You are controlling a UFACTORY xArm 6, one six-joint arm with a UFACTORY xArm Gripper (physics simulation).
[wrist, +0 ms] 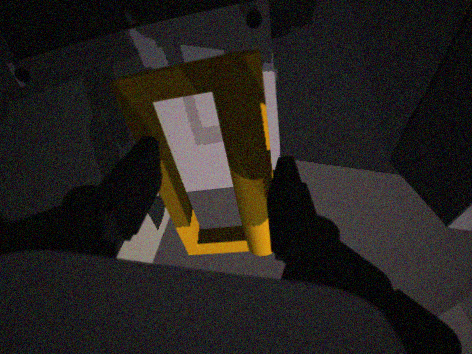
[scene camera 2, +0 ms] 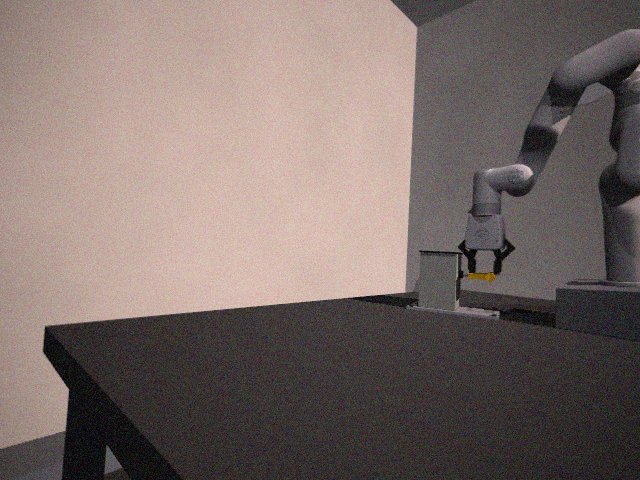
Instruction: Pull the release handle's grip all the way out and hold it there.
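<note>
Looking at the pictures, you'd find my gripper and a base plate in there, and the wrist view has my gripper in it too.
</note>
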